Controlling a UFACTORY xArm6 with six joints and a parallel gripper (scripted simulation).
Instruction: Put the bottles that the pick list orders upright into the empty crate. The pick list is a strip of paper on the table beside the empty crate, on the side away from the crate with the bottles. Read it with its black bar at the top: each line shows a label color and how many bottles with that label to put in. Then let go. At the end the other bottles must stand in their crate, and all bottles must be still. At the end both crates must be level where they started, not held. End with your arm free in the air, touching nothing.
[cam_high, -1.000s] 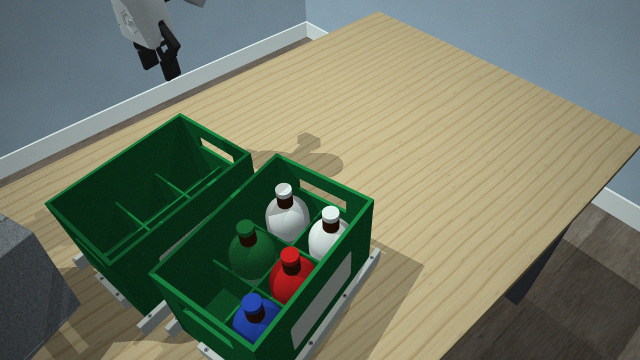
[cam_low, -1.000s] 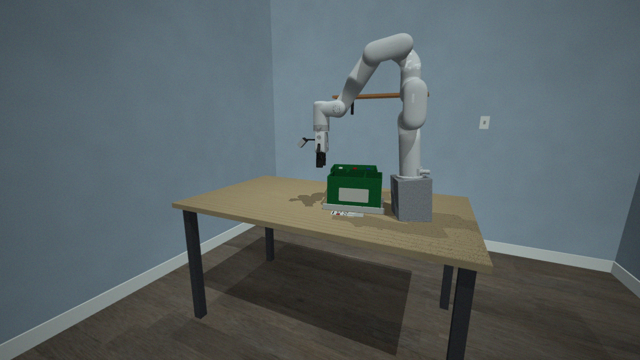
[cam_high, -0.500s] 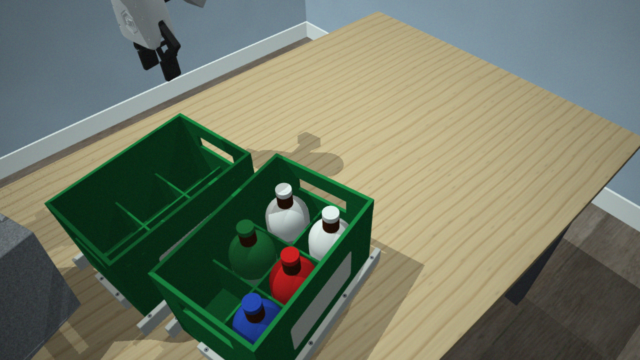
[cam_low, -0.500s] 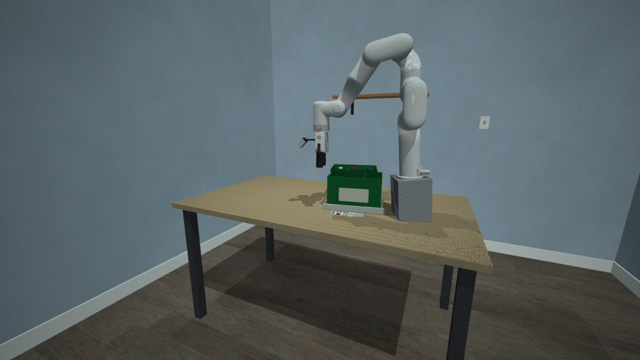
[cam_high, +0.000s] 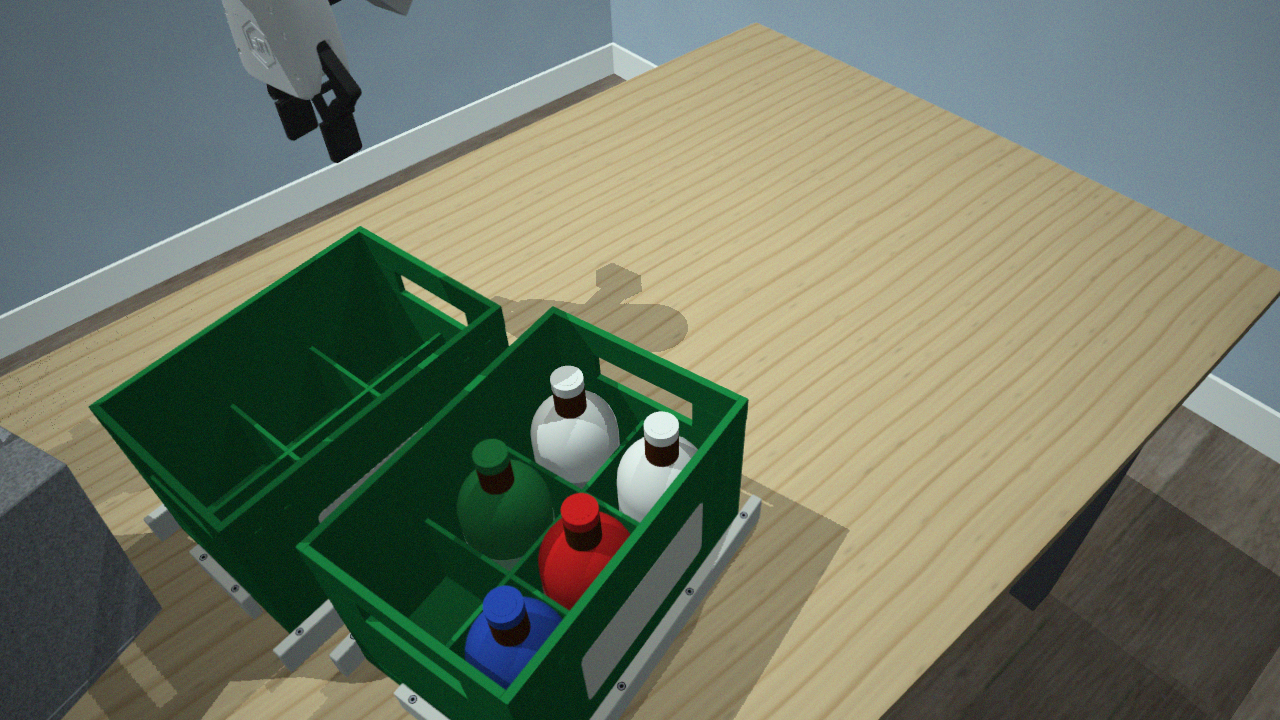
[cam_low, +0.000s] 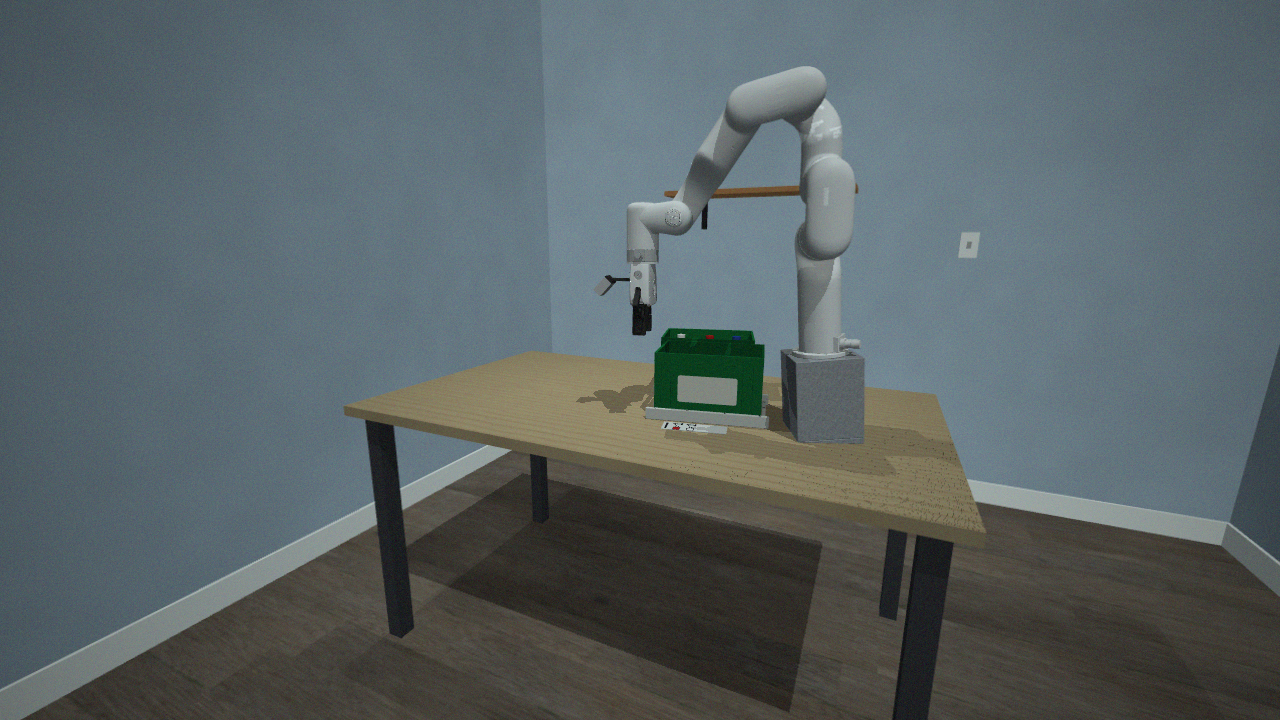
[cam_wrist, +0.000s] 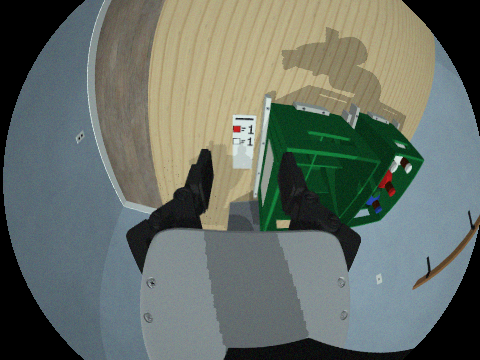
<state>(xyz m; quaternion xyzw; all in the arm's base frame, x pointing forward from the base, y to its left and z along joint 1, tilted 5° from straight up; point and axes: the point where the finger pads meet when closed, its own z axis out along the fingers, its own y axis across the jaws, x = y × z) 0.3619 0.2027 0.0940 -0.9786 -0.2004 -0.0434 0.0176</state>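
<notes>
Right now my hand is 430 mm to the left of the red-label bottle, 160 mm above it and 50 mm short of it. The rest, counted from my hand: blue bottle 470 mm to the right, 160 mm below, 30 mm behind; pick list 250 mm below, 120 mm behind, 60 mm to the right; green bottle 350 mm to the right, 160 mm below, 10 mm ahead.
</notes>
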